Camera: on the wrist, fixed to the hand. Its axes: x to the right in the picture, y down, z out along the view.
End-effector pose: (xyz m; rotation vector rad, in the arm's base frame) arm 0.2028 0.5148 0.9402 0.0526 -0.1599 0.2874
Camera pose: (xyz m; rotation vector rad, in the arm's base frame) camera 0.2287 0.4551 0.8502 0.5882 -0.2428 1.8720
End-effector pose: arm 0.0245 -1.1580 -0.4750 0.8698 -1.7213 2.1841
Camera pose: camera 0.0376 -1.0545 -0.4367 0.2767 0.9356 -1.6960
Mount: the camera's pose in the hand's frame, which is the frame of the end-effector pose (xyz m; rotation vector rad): -0.0069 -0.0672 -0.0882 0.6286 -0.1628 1.5419
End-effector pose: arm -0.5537 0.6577 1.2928 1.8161 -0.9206 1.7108
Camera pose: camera -0.5626 0.7680 1.3022 -0.7967 1.2753 -1.5338
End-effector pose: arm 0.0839 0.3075 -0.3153 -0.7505 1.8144 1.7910
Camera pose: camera 0.1381 0.2202 -0.3575 -1.0950 -2.2732 -1.2474
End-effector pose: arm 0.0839 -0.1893 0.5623 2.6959 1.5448 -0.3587
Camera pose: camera 0.0401 -0.1497 0.6564 -2.6539 0.8502 0.7944
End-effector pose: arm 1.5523 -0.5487 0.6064 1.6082 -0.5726 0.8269
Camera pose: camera 1.5806 -0.4496 0.5649 -1.4575 1.7508 -1.9802
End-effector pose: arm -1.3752 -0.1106 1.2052 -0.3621 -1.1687 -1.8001
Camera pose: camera -1.4068 -0.1726 1.1186 -0.7406 -0.9708 -0.0642
